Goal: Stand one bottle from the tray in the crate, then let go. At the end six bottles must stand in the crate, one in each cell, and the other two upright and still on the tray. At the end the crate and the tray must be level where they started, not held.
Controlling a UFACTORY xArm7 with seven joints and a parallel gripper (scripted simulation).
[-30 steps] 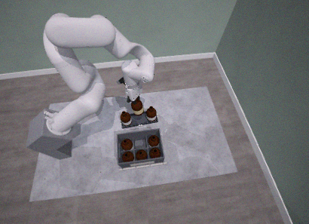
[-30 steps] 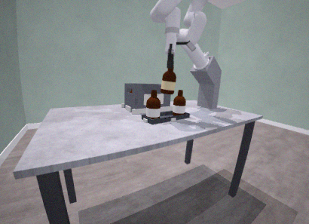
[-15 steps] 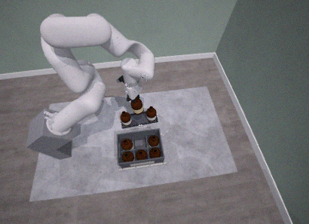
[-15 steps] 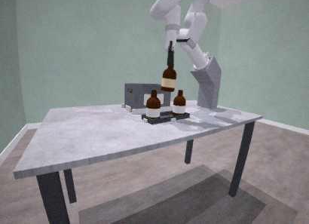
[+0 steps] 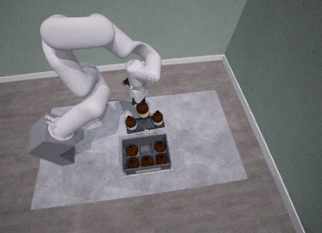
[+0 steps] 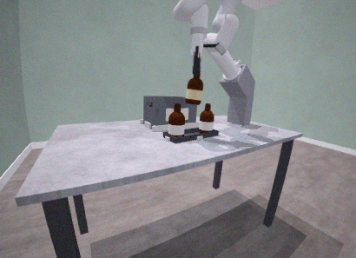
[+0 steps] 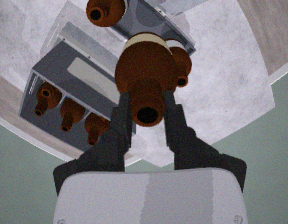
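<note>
The glass bottle lies 80 mm below my hand. From my hand the other things lie so: grey crate 80 mm ahead, 240 mm to the right, 230 mm below; dark tray 300 mm below.
</note>
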